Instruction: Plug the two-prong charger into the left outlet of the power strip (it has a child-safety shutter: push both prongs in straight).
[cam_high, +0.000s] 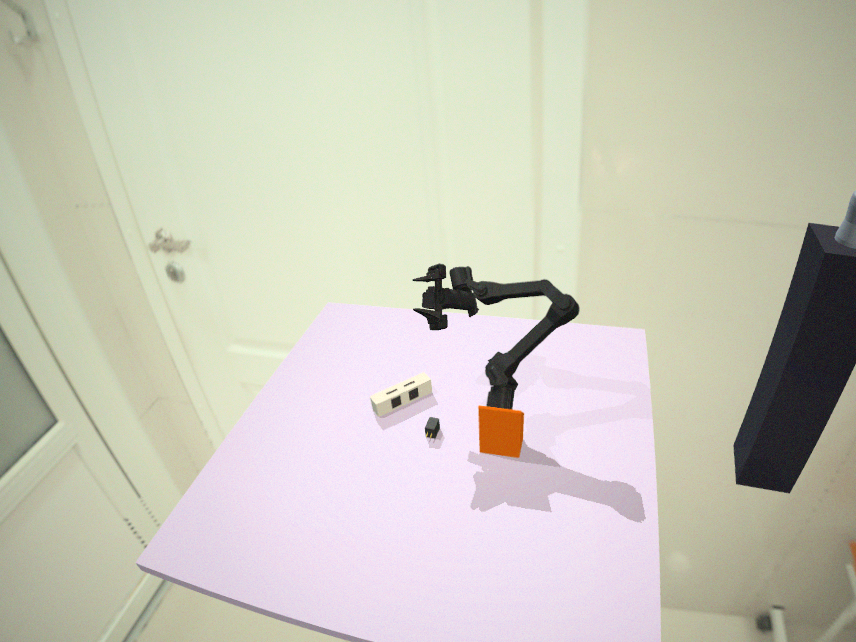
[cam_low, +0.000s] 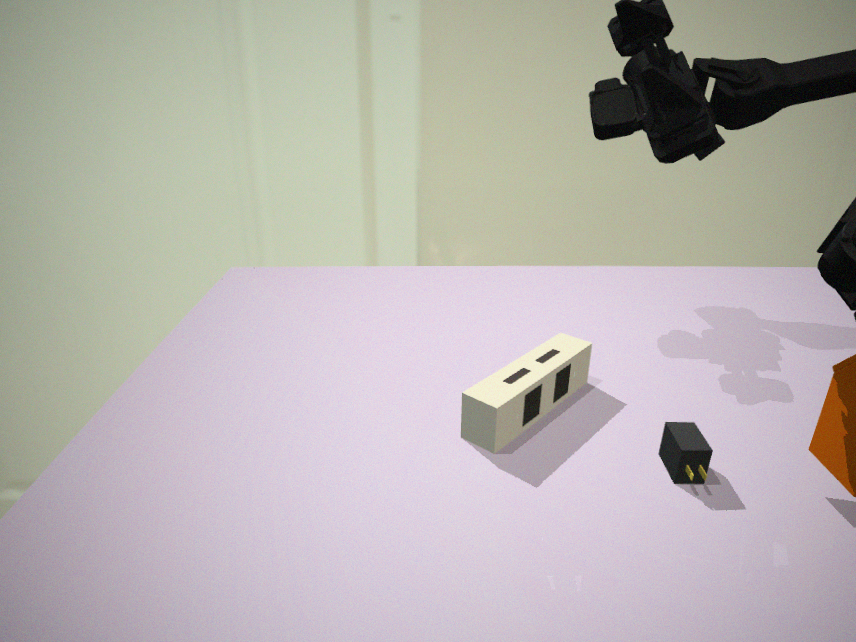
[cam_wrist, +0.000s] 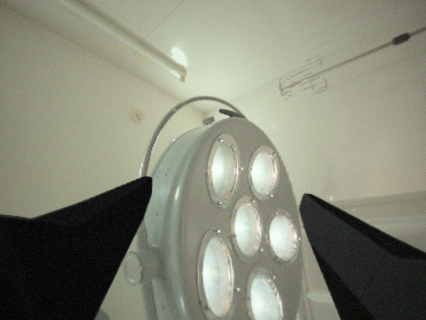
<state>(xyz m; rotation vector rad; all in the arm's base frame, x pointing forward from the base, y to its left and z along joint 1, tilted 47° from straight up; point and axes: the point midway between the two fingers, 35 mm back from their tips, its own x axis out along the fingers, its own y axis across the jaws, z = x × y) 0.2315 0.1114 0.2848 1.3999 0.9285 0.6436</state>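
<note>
The two-prong charger lies 380 mm below my gripper tip, 140 mm to the left of it and 70 mm behind it.
</note>
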